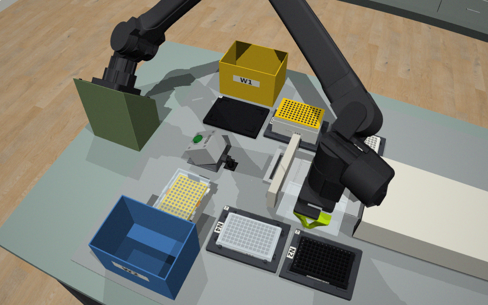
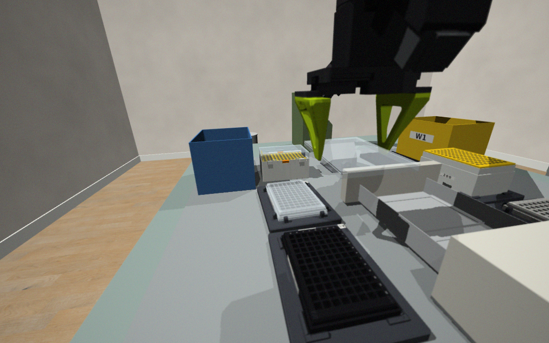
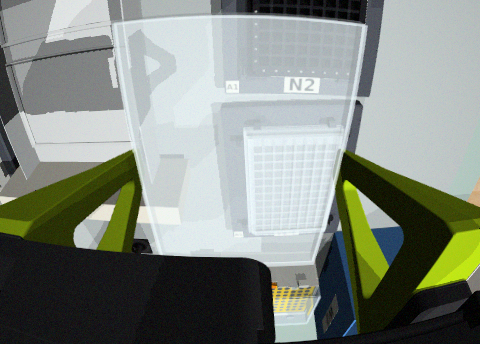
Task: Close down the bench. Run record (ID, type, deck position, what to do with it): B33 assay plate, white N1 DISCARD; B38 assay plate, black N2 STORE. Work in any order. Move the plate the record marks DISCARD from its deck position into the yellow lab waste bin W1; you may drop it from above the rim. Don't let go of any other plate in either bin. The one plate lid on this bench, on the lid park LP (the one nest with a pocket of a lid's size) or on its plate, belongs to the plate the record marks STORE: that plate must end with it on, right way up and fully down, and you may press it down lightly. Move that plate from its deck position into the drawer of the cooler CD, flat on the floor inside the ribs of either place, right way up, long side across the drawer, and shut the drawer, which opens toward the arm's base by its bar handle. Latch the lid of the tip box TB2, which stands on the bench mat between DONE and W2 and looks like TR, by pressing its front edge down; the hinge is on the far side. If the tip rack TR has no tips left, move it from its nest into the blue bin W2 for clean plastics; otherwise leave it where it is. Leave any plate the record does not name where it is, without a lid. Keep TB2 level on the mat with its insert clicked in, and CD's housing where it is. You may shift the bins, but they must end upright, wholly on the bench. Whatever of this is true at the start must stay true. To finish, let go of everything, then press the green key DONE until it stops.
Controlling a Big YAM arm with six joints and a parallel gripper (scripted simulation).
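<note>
Right now the black plate is 6 cm ahead of my hand, 5 cm to the right of it and 12 cm below it. The rest, counted from my hand: nest N2: 6 cm ahead, 5 cm to the right, 13 cm below; then plate lid: right at my hand; then clear plate: 12 cm behind, 5 cm to the right, 12 cm below.
</note>
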